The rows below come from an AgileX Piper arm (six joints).
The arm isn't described. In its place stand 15 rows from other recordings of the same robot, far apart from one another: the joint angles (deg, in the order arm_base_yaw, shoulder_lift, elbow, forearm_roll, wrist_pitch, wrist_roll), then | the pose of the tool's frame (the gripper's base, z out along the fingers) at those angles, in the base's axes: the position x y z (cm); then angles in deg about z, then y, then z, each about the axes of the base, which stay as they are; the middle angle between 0 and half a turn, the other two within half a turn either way.
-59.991, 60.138, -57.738, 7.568, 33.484, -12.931 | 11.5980 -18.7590 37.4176 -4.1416 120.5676 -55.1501
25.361, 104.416, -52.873, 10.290, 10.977, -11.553 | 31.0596 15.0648 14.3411 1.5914 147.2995 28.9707
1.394, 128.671, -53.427, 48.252, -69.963, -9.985 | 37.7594 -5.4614 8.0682 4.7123 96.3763 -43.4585
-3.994, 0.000, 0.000, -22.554, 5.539, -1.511 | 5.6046 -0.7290 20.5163 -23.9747 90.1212 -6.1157
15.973, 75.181, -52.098, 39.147, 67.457, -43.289 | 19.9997 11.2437 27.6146 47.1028 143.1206 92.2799
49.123, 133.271, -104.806, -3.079, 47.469, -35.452 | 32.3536 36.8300 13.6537 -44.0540 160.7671 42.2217
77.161, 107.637, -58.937, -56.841, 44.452, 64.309 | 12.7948 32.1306 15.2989 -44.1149 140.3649 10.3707
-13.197, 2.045, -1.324, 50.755, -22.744, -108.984 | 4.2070 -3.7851 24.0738 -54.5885 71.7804 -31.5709
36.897, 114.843, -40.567, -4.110, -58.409, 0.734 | 27.8284 21.5866 11.9060 -0.7458 100.9158 40.4617
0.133, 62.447, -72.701, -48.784, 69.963, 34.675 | 18.4791 -6.3881 43.2257 -22.6806 120.4705 -54.9459
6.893, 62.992, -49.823, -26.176, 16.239, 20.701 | 24.0334 1.7746 34.3230 -7.5346 112.6376 -0.7880
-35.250, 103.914, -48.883, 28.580, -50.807, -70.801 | 28.0814 -23.9774 20.5474 -52.8851 92.7041 -57.0379
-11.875, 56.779, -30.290, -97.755, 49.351, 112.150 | 15.9648 -10.3478 29.5939 0.8331 98.2452 -61.3063
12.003, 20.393, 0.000, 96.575, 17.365, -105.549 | 7.3523 4.3216 19.2161 -4.6394 102.7355 29.6994
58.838, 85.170, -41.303, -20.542, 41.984, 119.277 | 14.2786 19.4844 18.0575 53.3659 162.5871 7.1773
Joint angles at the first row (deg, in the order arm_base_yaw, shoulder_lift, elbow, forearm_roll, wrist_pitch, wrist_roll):
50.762 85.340 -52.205 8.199 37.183 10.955
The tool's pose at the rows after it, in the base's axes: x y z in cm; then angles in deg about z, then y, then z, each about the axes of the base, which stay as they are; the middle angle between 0 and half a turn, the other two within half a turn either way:
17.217 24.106 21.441 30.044 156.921 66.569
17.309 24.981 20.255 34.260 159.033 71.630
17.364 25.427 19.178 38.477 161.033 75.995
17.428 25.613 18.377 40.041 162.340 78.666
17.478 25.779 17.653 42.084 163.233 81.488
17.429 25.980 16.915 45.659 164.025 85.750
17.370 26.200 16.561 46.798 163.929 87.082
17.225 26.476 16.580 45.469 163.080 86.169
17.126 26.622 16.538 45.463 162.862 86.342
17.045 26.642 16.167 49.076 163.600 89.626
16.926 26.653 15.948 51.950 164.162 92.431
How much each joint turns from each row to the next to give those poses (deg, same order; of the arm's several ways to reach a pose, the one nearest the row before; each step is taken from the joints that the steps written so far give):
2.063 3.730 -1.484 0.609 0.275 -0.604
0.532 3.149 -1.038 1.697 0.520 -1.543
0.214 2.365 -0.449 0.976 0.548 -0.678
0.033 1.543 -0.066 0.399 0.101 -1.439
0.000 1.366 -0.001 0.636 -0.124 -1.330
0.106 1.390 0.000 1.048 0.000 -1.428
0.236 0.702 0.000 0.679 -0.548 -0.552
0.478 0.037 0.002 0.488 -0.927 -0.388
0.276 0.127 -0.036 0.240 -0.270 -0.114
0.026 0.656 0.001 0.486 0.551 0.001
0.106 0.377 -0.001 0.279 0.569 -0.002

